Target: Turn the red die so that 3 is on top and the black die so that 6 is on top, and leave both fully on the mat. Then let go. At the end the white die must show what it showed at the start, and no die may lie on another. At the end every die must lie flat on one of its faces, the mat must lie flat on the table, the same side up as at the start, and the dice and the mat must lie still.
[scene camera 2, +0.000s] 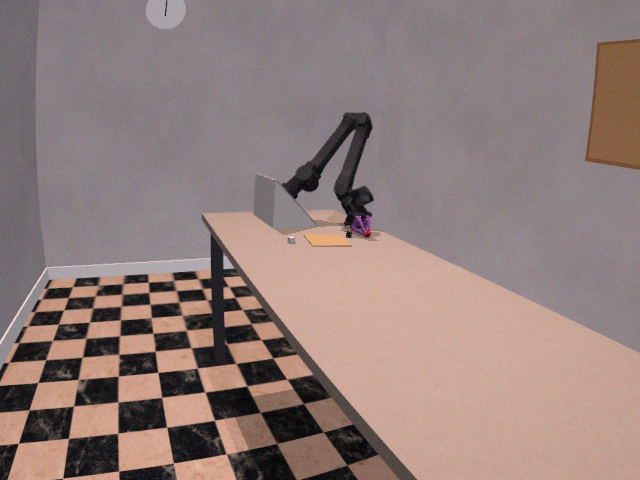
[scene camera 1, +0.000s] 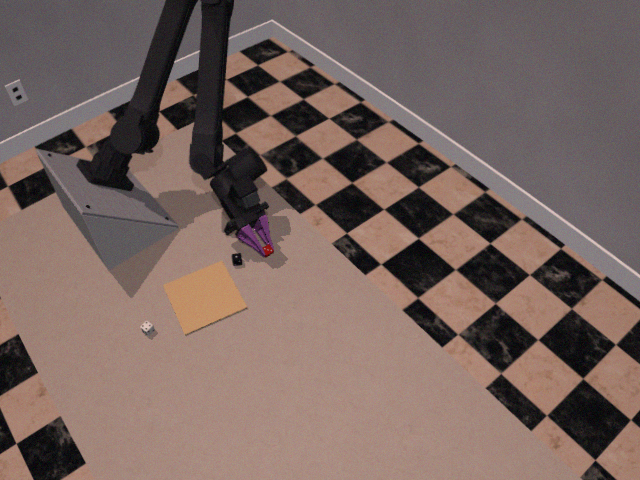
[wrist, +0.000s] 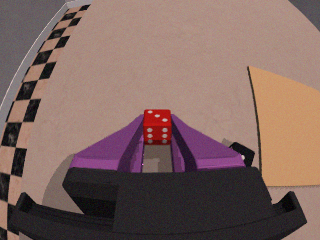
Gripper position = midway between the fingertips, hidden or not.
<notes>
I see my gripper (scene camera 1: 268, 253), a red die (wrist: 157, 125) and an orange mat (scene camera 1: 199, 299).
My gripper also shows in the wrist view (wrist: 157, 121).
</notes>
